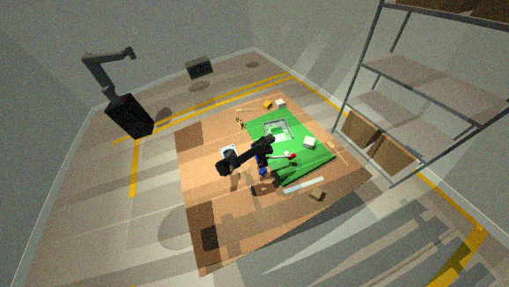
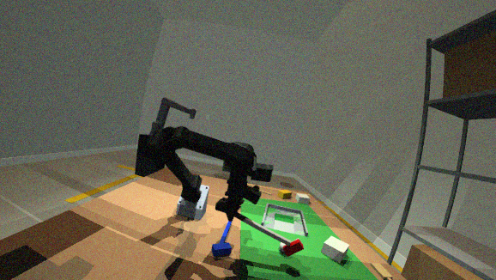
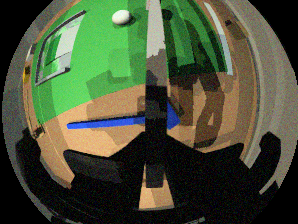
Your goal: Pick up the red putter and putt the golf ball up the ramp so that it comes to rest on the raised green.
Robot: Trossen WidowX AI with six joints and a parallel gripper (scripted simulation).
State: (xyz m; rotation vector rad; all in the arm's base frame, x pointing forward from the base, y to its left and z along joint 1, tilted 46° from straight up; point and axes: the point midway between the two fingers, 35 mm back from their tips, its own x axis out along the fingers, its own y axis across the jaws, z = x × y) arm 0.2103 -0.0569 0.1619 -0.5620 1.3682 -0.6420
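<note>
Right now the blue putter is 100 mm below my gripper tip, 80 mm to the left of it and 20 mm behind it. Also, from my gripper tip: white golf ball: 210 mm ahead, 90 mm below, 40 mm to the left; green mat: 260 mm ahead, 210 mm to the left, 110 mm below; yellow block: 680 mm to the left, 270 mm ahead, 90 mm below.
</note>
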